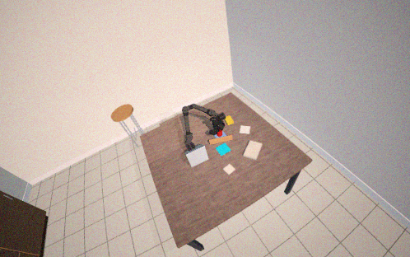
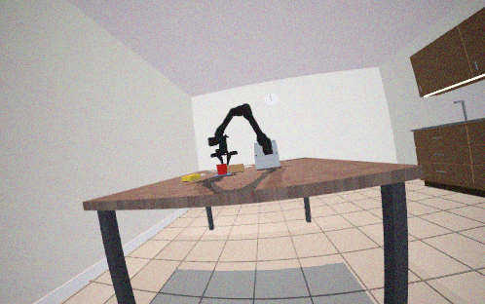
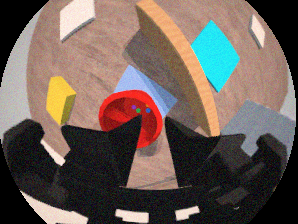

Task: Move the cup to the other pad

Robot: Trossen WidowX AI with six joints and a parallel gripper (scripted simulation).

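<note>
Right now my gripper tip is 2 cm short of the red cup, 1 cm to the right of it and 2 cm above it. Also, from my gripper tip: light blue pad (2 cm ahead, 2 cm to the left, 6 cm below); then wooden bar (1 cm behind, 8 cm to the right, 4 cm below); then cyan pad (4 cm behind, 17 cm to the right, 6 cm below).
</note>
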